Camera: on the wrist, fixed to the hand. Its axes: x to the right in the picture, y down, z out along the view.
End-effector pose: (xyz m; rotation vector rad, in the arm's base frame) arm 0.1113 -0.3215 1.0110 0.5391 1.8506 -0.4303
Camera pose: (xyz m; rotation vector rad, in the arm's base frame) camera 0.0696 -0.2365 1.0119 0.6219 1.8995 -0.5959
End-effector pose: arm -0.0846 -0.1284 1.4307 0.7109 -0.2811 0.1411
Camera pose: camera -0.0556 -0.0404 1.4110 0.8639 -0.1984 0.1427
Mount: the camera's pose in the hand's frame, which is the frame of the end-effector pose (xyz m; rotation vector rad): 0.0245 0.0473 -0.0783 0.1543 0.0599 -0.0443
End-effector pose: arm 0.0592 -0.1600 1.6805 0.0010 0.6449 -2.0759
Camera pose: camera 0.0634 -0.1648 1.5860 0.1386 0.5234 -2.1707
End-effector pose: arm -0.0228 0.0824 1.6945 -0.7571 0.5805 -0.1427
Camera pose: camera -0.0488 0.0613 1.6059 -0.6177 0.6026 -0.2490
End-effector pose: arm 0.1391 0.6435 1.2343 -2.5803 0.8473 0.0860
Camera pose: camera 0.1261 0.5635 1.2833 -2.4658 0.7854 -0.0675
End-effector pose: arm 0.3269 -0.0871 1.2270 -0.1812 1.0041 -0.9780
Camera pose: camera 0.2990 -0.0556 1.1422 -0.0463 0.9780 -1.1022
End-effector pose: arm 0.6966 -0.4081 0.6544 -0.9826 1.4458 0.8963
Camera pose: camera 0.6232 -0.4655 0.6376 -0.9289 1.5142 0.7171
